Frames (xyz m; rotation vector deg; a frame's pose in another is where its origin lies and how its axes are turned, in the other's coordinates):
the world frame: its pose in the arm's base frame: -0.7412 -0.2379 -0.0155 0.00 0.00 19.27
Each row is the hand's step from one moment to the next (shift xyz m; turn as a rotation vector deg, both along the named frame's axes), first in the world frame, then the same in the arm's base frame.
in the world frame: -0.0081 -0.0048 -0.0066 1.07 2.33 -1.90
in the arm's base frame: -0.0061 -0.0072 -0.0066 0.24 2.55 -1.90
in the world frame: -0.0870 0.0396 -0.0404 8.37 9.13 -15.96
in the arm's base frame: -0.0952 0.0087 -0.0404 4.89 11.38 -15.96
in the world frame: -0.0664 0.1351 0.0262 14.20 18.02 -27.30
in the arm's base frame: -0.1073 0.1056 0.0262 7.46 21.70 -27.30
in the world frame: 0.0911 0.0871 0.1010 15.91 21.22 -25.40
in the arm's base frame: 0.0573 0.1123 0.1010 8.02 25.28 -25.40
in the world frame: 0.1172 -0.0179 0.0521 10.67 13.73 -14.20
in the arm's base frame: 0.1165 0.0218 0.0521 5.54 16.48 -14.20
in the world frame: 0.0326 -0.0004 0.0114 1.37 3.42 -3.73
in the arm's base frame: 0.0309 0.0104 0.0114 0.16 3.68 -3.73
